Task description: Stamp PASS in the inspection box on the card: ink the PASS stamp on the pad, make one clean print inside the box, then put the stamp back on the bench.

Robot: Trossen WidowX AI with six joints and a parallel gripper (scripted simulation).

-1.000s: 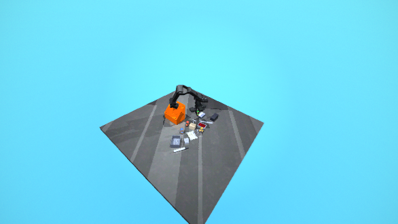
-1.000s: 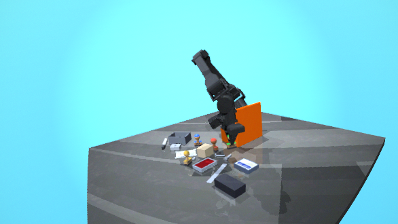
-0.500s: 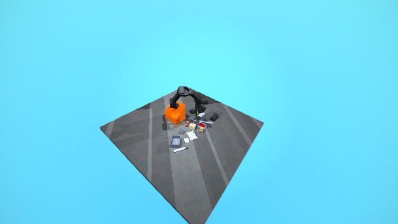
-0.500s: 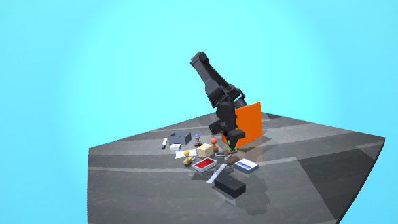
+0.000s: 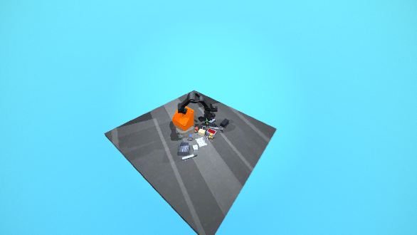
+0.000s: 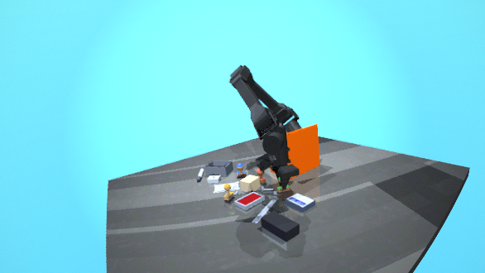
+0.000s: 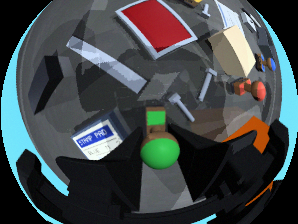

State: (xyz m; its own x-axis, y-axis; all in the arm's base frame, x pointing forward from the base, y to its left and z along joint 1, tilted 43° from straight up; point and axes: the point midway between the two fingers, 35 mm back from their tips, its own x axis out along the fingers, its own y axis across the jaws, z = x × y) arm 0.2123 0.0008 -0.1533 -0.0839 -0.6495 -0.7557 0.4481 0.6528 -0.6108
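Right now my gripper tip is right at the green-knobbed PASS stamp. Also, from my gripper tip: red ink pad (100 mm ahead, 70 mm to the right, 30 mm below); blue-and-white box (90 mm to the left, 20 mm below, 10 mm ahead); grey strip (110 mm ahead, 40 mm below, 20 mm to the left).
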